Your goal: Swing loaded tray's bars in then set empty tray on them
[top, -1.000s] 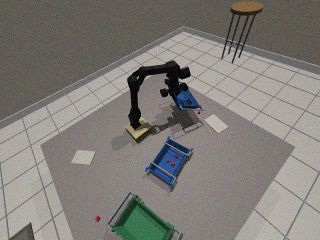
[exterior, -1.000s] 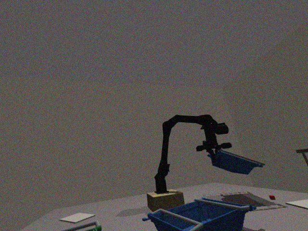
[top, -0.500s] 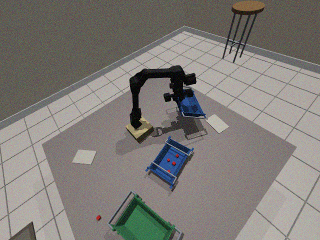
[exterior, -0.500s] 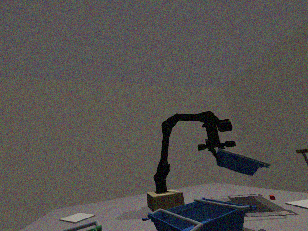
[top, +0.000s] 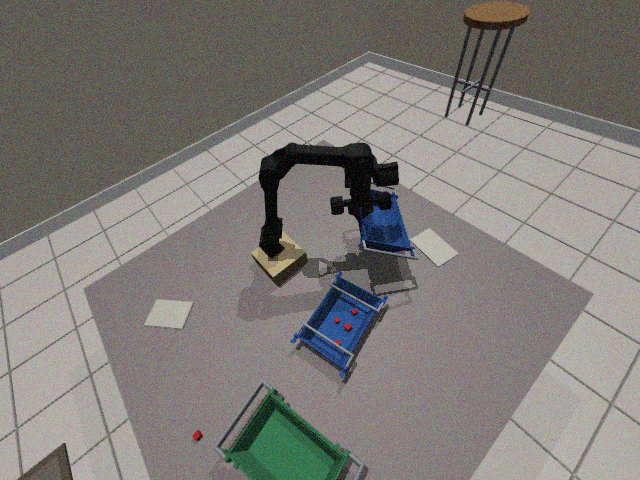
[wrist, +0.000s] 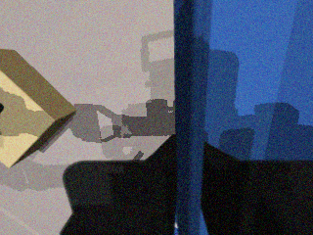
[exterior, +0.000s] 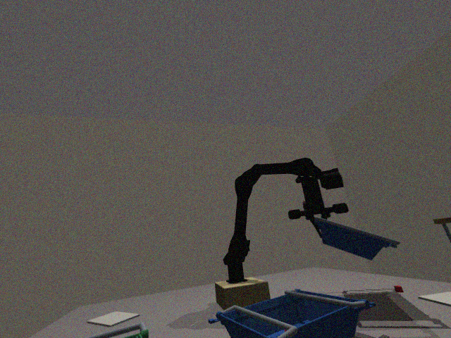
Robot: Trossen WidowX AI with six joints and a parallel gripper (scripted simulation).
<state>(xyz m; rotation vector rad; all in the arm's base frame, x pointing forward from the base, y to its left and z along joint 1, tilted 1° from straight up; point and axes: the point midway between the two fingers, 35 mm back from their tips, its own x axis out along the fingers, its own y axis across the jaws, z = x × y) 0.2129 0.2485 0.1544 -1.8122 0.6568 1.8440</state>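
My gripper tip is now 50 mm short of the blue tray and 60 mm to the right of it.
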